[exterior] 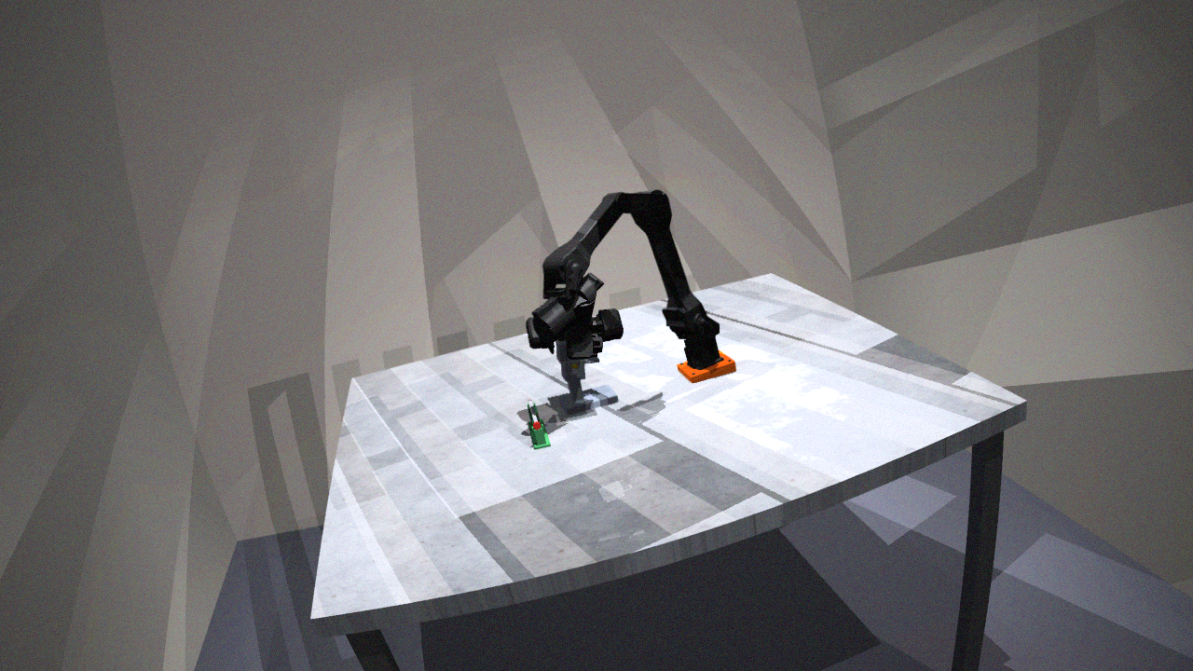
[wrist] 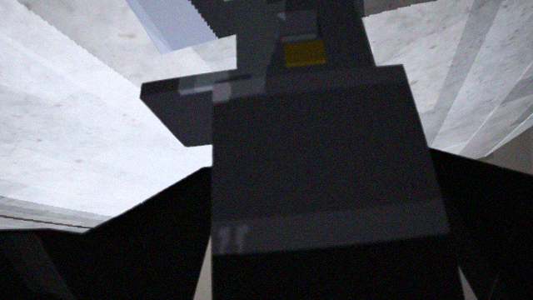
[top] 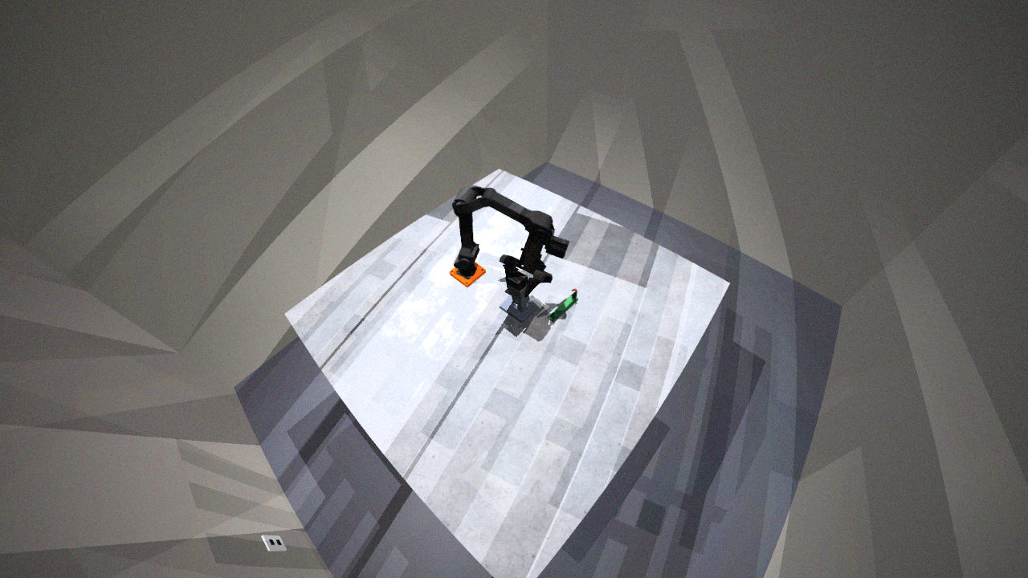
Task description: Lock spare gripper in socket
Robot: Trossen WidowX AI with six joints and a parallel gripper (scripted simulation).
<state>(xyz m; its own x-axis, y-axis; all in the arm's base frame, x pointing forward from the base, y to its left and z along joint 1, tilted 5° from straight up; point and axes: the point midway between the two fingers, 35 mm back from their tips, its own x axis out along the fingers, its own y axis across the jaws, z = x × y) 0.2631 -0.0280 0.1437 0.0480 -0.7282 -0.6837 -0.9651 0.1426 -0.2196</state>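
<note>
My gripper tip is now 10 mm to the right of the spare gripper and 10 mm below it. From my gripper tip the other things lie so: green pin cradle 130 mm ahead, 100 mm to the left, 90 mm below; grey mount 70 mm below, 20 mm to the left.
</note>
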